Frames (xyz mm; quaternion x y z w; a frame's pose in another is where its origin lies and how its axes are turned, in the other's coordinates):
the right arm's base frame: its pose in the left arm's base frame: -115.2 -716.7 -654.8 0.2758 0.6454 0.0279 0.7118
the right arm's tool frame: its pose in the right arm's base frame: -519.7 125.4 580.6 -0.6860 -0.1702 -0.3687 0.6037
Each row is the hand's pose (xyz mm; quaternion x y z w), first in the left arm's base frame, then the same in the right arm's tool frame.
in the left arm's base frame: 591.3 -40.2 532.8 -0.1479 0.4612 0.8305 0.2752
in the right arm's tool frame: -465.3 -264.4 1074.4 -0.1788 -0.1945 0.7765 0.5721
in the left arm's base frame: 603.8 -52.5 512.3 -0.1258 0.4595 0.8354 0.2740
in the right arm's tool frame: -440.3 -261.6 1064.6 -0.1651 -0.2014 0.7871 0.5591
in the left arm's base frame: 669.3 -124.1 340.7 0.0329 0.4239 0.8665 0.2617
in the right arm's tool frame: -264.3 -203.2 997.8 -0.0709 -0.2644 0.8479 0.4541
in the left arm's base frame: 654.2 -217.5 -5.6 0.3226 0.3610 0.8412 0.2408
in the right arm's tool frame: -21.9 21.9 858.4 0.1310 -0.3331 0.8991 0.2520
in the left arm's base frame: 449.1 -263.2 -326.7 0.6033 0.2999 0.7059 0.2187
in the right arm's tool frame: 60.6 361.4 699.7 0.3645 -0.3375 0.8670 0.0381
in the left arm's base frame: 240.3 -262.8 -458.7 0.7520 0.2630 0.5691 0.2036
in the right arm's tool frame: 3.1 583.7 608.4 -0.5085 0.3059 -0.7999 0.0891
